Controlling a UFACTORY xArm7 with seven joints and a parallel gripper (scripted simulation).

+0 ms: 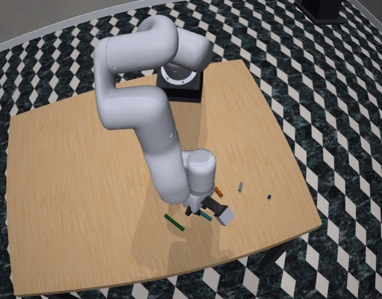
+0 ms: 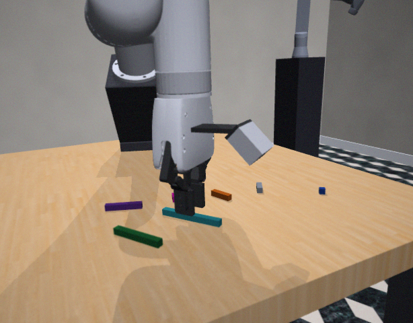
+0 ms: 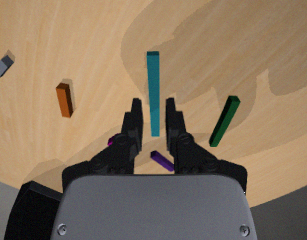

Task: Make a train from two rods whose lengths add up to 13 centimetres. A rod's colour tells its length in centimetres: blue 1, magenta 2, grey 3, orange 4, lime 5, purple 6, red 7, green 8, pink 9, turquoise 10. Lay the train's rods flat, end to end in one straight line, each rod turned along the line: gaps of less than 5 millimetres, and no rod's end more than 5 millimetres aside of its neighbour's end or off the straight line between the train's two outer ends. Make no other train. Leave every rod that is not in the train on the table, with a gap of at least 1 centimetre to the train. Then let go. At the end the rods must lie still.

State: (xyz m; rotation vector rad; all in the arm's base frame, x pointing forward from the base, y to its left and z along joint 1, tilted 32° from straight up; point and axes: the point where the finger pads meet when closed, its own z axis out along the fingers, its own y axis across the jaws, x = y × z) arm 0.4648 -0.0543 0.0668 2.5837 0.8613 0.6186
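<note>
My gripper is now 3 cm above the turquoise rod. Also, from my hand: orange rod (5 cm behind, 8 cm to the left, 3 cm below); then green rod (2 cm ahead, 9 cm to the right, 3 cm below); then magenta rod (8 cm behind, 1 cm to the left, 3 cm below).
</note>
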